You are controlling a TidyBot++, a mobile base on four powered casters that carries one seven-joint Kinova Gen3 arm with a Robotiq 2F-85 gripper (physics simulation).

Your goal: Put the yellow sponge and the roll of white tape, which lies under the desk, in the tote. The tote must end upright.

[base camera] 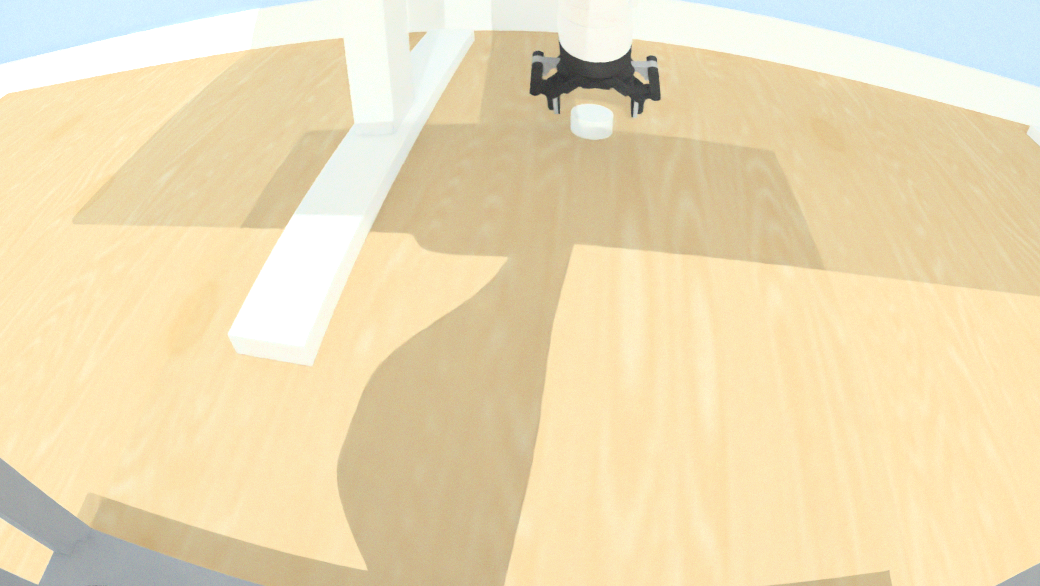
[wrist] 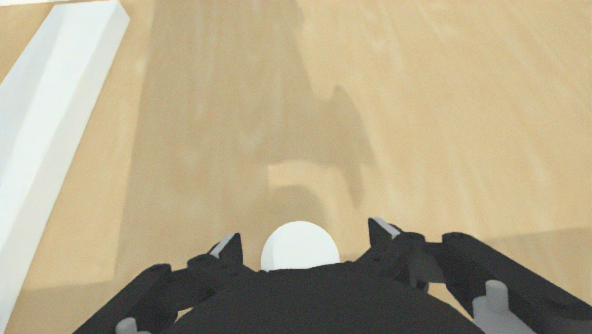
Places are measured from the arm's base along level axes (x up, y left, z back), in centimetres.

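Pixels of known places: gripper, fingertip midpoint: (base camera: 595, 109) (wrist: 305, 239).
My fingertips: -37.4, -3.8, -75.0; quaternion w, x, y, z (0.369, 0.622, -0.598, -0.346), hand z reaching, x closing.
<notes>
For each thing: its top centre in the pictures, then the offset to it from my fingertips, as dx, dy, dz. "spot": a spot on its surface instead.
- white tape at its top centre: (wrist: 300, 260) (base camera: 592, 112) +0.2, +0.5, +1.3
- upright desk leg at a spot on its surface: (base camera: 374, 65) spot: +9.6, +24.0, +7.7
The roll of white tape (base camera: 591, 121) (wrist: 300, 246) lies flat on the wooden floor. In the wrist view its near part is hidden behind the gripper's body. My gripper (base camera: 596, 112) (wrist: 305, 239) is open and empty and points down above the floor. In both views the tape shows between the two spread fingertips, a little nearer the left one in the wrist view. How high the fingertips are above the tape is hard to tell. The yellow sponge and the tote do not show in either view.
A white desk foot (base camera: 327, 189) (wrist: 55, 110) runs along the floor to the left of the gripper, with an upright desk leg (base camera: 374, 65) on it. A white baseboard (base camera: 727, 29) and a blue wall (base camera: 909, 29) stand behind. Grey base parts (base camera: 145, 560) show at the lower left.
</notes>
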